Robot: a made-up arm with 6 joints.
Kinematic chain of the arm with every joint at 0, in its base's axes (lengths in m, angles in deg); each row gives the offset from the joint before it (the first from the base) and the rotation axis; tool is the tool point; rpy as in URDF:
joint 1: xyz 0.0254 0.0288 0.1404 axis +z
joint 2: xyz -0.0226 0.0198 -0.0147 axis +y
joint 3: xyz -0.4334 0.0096 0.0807 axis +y
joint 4: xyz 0.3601 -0.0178 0.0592 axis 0.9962 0 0.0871
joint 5: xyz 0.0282 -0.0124 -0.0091 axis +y
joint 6: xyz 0.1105 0.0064 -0.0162 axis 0.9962 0 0.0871
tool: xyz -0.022 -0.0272 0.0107 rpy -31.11 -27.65 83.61
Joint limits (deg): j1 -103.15..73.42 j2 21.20..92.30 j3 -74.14..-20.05 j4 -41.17..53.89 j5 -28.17..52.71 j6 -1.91..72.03
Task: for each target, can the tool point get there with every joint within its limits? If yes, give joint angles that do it. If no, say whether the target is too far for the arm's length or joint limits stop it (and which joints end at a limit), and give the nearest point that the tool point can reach.
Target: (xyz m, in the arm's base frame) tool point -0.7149 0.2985 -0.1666
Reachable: no: joint limits stop it (at a limit: joint 1, joint 2, joint 3, joint 4, joint 6) | nearest point 0.0000 0.2311 0.1444 | short by 0.783 m
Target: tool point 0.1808 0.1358 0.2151
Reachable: yes | joints 38.65 72.87 -24.70 3.11 41.12 59.57
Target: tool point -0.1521 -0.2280 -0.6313
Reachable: no: joint limits stop it (at a limit: joint 1, joint 2, joint 3, joint 6) | nearest point -0.0389 -0.2095 0.1002 | short by 0.740 m
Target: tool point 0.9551 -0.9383 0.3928
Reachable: no: too far | nearest point 0.4148 -0.3763 0.4785 | short by 0.784 m
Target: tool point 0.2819 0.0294 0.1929
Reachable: yes | joints 2.77 83.28 -30.50 7.12 34.90 41.10
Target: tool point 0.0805 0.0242 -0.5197
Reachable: no: joint limits stop it (at a limit: joint 2, joint 3, joint 6) | nearest point 0.2402 0.0109 0.1017 | short by 0.642 m
